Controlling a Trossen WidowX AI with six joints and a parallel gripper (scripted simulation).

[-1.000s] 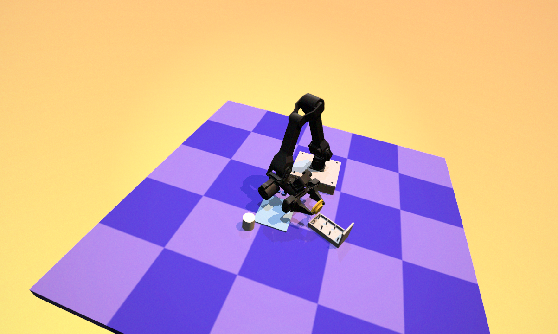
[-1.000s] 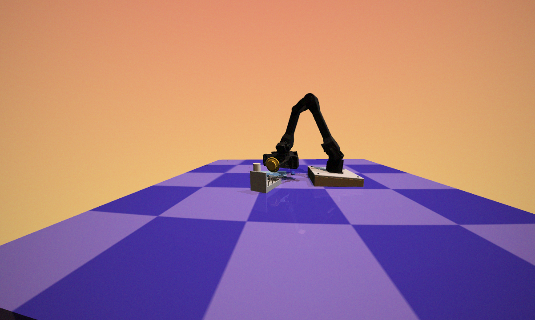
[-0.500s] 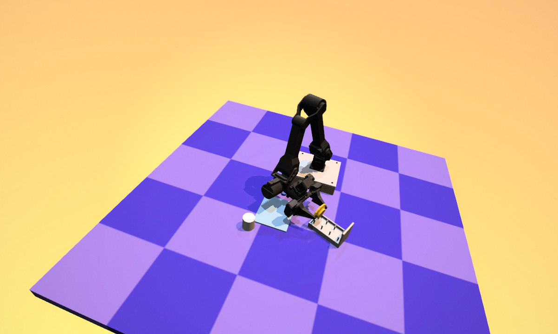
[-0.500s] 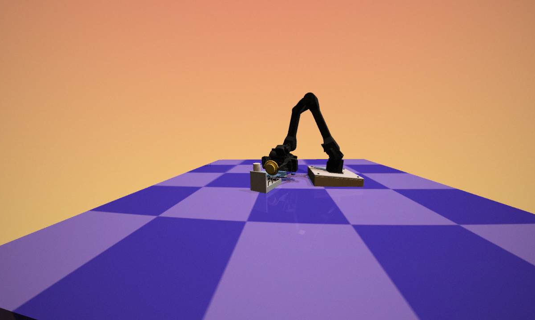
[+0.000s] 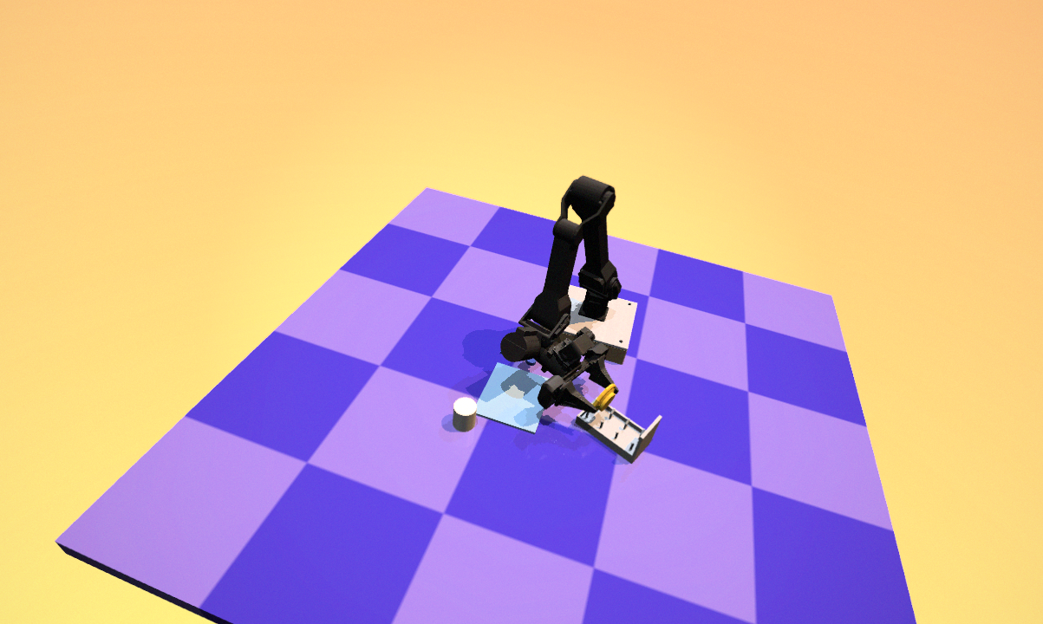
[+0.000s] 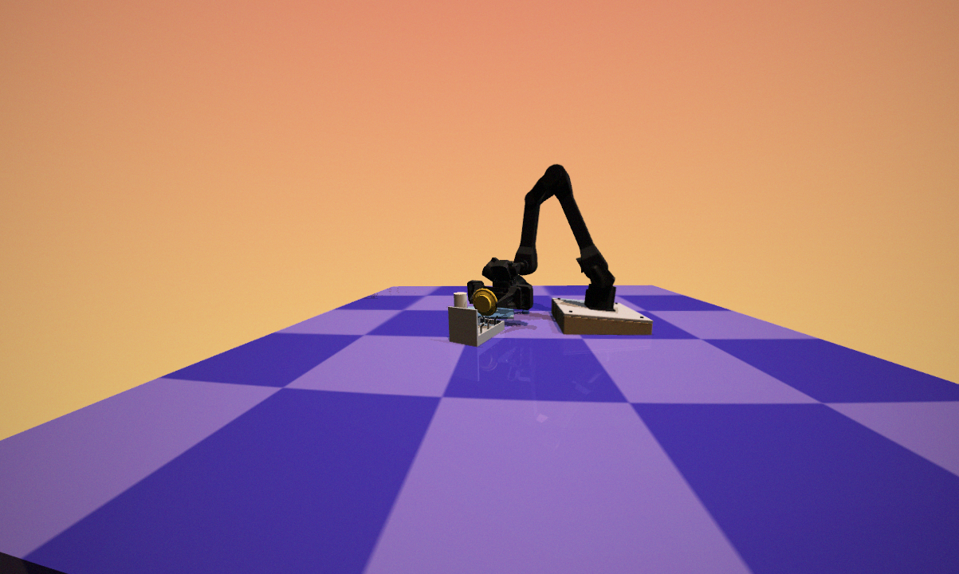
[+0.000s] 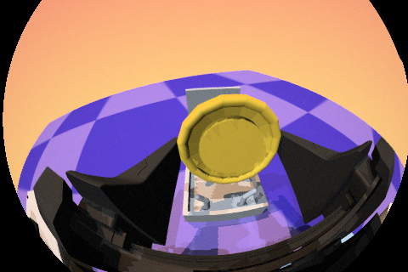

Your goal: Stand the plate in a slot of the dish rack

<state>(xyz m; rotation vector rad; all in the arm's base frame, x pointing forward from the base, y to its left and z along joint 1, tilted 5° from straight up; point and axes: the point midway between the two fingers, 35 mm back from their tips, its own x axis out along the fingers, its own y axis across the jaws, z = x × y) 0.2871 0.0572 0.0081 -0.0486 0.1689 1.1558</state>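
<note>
The grey dish rack lies 1 cm ahead of my gripper tip, 3 cm to the left of it and 5 cm below it. The rest, counted from my gripper tip: blue spoon: 11 cm behind, 20 cm to the right, 7 cm below; yellow plate: 1 cm to the right; white cup: 11 cm ahead, 25 cm to the right, 5 cm below.
</note>
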